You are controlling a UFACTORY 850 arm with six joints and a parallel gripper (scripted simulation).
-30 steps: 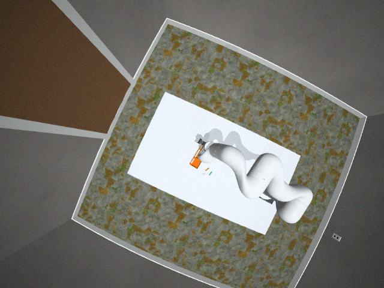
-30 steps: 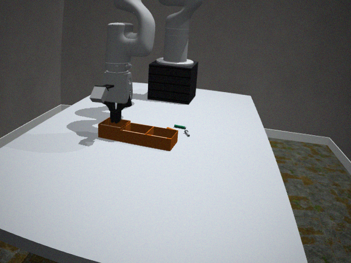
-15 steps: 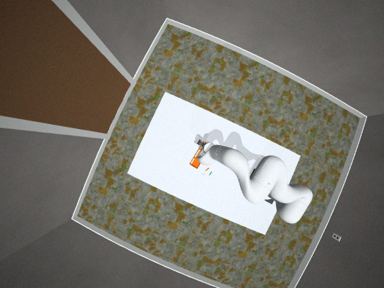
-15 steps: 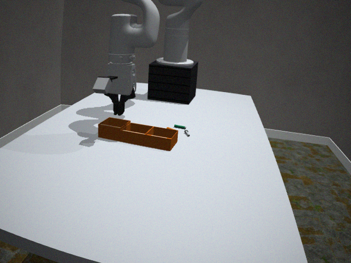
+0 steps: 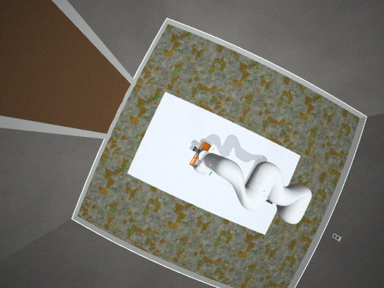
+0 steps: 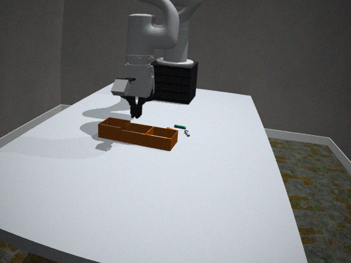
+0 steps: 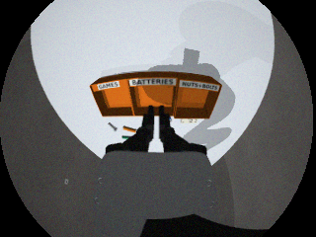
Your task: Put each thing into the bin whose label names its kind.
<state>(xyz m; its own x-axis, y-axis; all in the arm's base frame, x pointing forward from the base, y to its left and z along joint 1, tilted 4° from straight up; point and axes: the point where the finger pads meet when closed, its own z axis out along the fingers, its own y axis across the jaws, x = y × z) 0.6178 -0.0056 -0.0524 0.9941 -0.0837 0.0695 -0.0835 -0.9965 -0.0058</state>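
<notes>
The three joined orange bins lies 7 cm below my hand and 1 cm to the left of it. Round my hand: pale dotted tile: 9 cm below, 9 cm behind, 8 cm to the right; orange stick: 12 cm behind, 10 cm to the left, 9 cm below; blue USB stick: 9 cm below, 8 cm behind, 2 cm to the right.
</notes>
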